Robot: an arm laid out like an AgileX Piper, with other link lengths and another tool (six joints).
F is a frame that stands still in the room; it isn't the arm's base.
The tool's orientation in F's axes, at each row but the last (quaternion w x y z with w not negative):
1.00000 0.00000 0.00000 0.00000
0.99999 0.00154 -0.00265 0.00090
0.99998 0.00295 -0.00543 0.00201
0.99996 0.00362 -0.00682 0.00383
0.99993 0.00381 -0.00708 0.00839
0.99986 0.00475 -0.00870 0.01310
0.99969 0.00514 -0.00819 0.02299
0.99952 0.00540 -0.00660 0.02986
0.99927 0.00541 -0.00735 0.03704
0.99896 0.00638 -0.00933 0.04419
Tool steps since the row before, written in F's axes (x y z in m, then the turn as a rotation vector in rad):
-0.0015 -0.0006 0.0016 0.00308 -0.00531 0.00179
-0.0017 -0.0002 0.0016 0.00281 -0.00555 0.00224
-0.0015 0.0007 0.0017 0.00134 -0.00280 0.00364
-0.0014 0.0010 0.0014 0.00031 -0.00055 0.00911
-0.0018 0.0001 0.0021 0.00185 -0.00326 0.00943
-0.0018 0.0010 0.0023 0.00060 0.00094 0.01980
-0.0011 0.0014 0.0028 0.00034 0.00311 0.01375
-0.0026 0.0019 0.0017 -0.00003 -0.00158 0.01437
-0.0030 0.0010 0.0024 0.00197 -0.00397 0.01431
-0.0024 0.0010 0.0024 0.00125 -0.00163 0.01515
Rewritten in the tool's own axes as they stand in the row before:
-0.0015 -0.0006 0.0016 0.00308 -0.00531 0.00179
-0.0017 -0.0002 0.0016 0.00281 -0.00555 0.00224
-0.0015 0.0007 0.0017 0.00137 -0.00278 0.00364
-0.0014 0.0010 0.0014 0.00043 -0.00049 0.00911
-0.0018 0.0001 0.0021 0.00193 -0.00322 0.00943
-0.0017 0.0011 0.0023 0.00097 0.00111 0.01978
-0.0010 0.0015 0.0028 0.00071 0.00323 0.01371
-0.0025 0.0021 0.0017 0.00007 -0.00143 0.01439
-0.0029 0.0012 0.0024 0.00189 -0.00396 0.01432
-0.0023 0.0012 0.0024 0.00139 -0.00155 0.01515

